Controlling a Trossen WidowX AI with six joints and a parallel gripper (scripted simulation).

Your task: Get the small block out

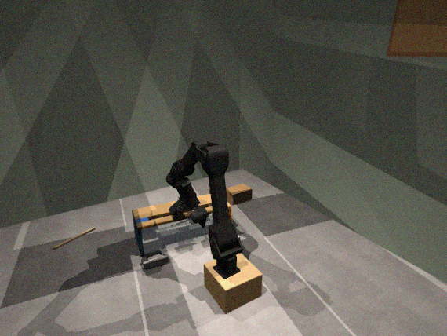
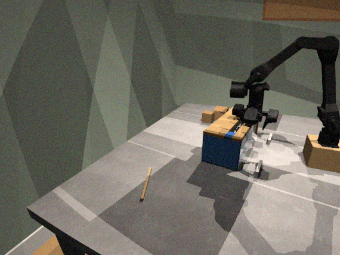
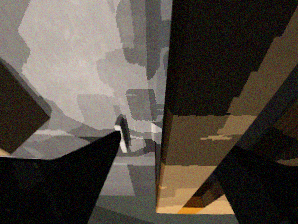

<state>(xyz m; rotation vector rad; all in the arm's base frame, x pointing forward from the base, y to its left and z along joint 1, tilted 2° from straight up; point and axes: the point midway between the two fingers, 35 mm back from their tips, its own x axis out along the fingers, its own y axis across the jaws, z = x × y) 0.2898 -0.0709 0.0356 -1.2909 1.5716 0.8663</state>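
Right now my gripper tip is 4 cm short of the blue block and 3 cm to the left of it. Also, from my gripper tip: box 4 cm to the left, 4 cm ahead, 3 cm below; then thin wooden stick 41 cm to the left, 33 cm ahead, 8 cm below.
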